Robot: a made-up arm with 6 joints. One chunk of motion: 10 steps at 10 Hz.
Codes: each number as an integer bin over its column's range. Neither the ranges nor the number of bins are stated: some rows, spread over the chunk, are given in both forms.
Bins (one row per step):
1: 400 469 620 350 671 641
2: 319 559 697 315 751 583
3: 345 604 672 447 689 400
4: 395 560 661 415 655 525
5: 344 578 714 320 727 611
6: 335 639 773 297 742 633
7: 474 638 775 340 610 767
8: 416 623 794 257 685 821
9: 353 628 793 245 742 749
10: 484 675 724 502 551 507
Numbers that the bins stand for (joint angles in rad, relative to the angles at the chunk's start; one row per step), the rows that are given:
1: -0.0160 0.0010 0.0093 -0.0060 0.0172 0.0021
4: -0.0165 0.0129 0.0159 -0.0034 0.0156 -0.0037
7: -0.0078 0.0230 0.0341 -0.0064 0.0111 0.0084
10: -0.0067 0.0278 0.0260 0.0001 0.0052 -0.0046
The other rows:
2: -0.0249 0.0127 0.0216 -0.0074 0.0252 -0.0008
3: -0.0220 0.0186 0.0176 -0.0021 0.0190 -0.0100
5: -0.0221 0.0152 0.0244 -0.0072 0.0228 0.0006
6: -0.0231 0.0232 0.0338 -0.0081 0.0243 0.0017
8: -0.0142 0.0211 0.0372 -0.0097 0.0186 0.0111
9: -0.0211 0.0217 0.0370 -0.0102 0.0243 0.0075

